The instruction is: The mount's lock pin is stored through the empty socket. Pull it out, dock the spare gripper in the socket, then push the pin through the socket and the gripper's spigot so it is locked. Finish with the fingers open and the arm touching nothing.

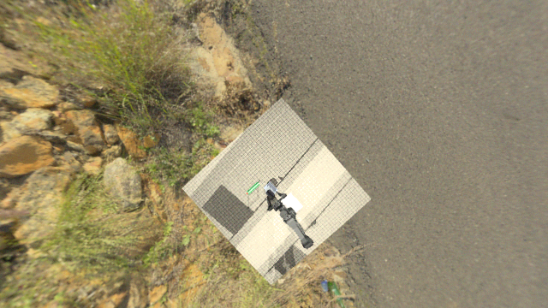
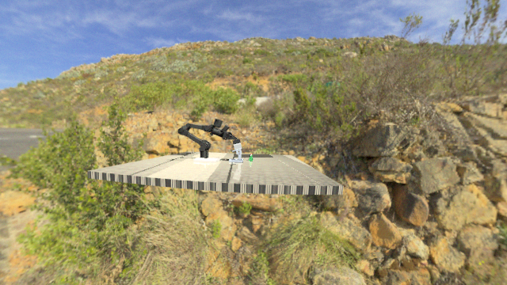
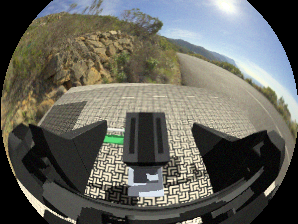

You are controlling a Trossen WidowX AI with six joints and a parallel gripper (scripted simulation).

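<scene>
Right now my gripper tip is 16 cm above the green strip, 12 cm to the right of it and 12 cm short of it. From my gripper tip the other things lie so: grey mount (13 cm below, 1 cm to the left, 1 cm ahead); spare gripper (6 cm below, 1 cm ahead).
</scene>
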